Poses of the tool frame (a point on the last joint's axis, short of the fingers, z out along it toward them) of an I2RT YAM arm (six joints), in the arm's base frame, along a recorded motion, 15 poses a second.
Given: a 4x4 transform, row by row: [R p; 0 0 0 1], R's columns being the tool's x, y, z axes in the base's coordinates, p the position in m. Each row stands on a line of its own.
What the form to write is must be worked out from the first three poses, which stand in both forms.
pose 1, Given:
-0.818, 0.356, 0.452, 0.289
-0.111, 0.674, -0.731, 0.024
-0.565, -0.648, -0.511, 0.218
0, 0, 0, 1
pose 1, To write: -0.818, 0.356, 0.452; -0.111, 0.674, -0.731; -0.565, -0.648, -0.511; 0.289, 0.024, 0.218
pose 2, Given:
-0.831, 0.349, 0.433, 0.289
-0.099, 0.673, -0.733, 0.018
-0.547, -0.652, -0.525, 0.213
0, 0, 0, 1
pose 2, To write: -0.831, 0.349, 0.433; -0.099, 0.673, -0.733; -0.547, -0.652, -0.525; 0.289, 0.018, 0.213
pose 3, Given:
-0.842, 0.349, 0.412, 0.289
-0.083, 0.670, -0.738, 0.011
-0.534, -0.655, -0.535, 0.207
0, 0, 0, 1
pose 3, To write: -0.842, 0.349, 0.412; -0.083, 0.670, -0.738; -0.534, -0.655, -0.535; 0.289, 0.011, 0.207
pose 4, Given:
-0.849, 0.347, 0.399, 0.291
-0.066, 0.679, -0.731, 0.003
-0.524, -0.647, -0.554, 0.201
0, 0, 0, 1
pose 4, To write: -0.849, 0.347, 0.399; -0.066, 0.679, -0.731; -0.524, -0.647, -0.554; 0.291, 0.003, 0.201
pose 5, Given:
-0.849, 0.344, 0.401, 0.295
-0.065, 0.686, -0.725, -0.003
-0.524, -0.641, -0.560, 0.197
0, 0, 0, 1
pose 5, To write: -0.849, 0.344, 0.401; -0.065, 0.686, -0.725; -0.524, -0.641, -0.560; 0.295, -0.003, 0.197
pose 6, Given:
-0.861, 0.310, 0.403, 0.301
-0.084, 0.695, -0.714, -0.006
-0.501, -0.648, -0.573, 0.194
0, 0, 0, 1
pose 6, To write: -0.861, 0.310, 0.403; -0.084, 0.695, -0.714; -0.501, -0.648, -0.573; 0.301, -0.006, 0.194
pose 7, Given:
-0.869, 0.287, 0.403, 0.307
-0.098, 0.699, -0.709, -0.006
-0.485, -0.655, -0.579, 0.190
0, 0, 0, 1
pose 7, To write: -0.869, 0.287, 0.403; -0.098, 0.699, -0.709; -0.485, -0.655, -0.579; 0.307, -0.006, 0.190
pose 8, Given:
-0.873, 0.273, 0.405, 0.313
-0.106, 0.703, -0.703, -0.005
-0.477, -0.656, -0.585, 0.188
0, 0, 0, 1
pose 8, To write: -0.873, 0.273, 0.405; -0.106, 0.703, -0.703; -0.477, -0.656, -0.585; 0.313, -0.005, 0.188
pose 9, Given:
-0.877, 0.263, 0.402, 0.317
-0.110, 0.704, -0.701, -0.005
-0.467, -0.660, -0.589, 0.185
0, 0, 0, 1
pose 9, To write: -0.877, 0.263, 0.402; -0.110, 0.704, -0.701; -0.467, -0.660, -0.589; 0.317, -0.005, 0.185
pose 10, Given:
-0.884, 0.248, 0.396, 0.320
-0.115, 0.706, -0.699, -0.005
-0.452, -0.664, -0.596, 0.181
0, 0, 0, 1
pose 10, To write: -0.884, 0.248, 0.396; -0.115, 0.706, -0.699; -0.452, -0.664, -0.596; 0.320, -0.005, 0.181
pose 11, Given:
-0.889, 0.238, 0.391, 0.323
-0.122, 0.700, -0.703, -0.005
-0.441, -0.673, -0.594, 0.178
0, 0, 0, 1
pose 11, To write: -0.889, 0.238, 0.391; -0.122, 0.700, -0.703; -0.441, -0.673, -0.594; 0.323, -0.005, 0.178
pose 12, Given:
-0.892, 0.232, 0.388, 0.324
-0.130, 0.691, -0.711, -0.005
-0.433, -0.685, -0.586, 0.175
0, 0, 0, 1
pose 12, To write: -0.892, 0.232, 0.388; -0.130, 0.691, -0.711; -0.433, -0.685, -0.586; 0.324, -0.005, 0.175
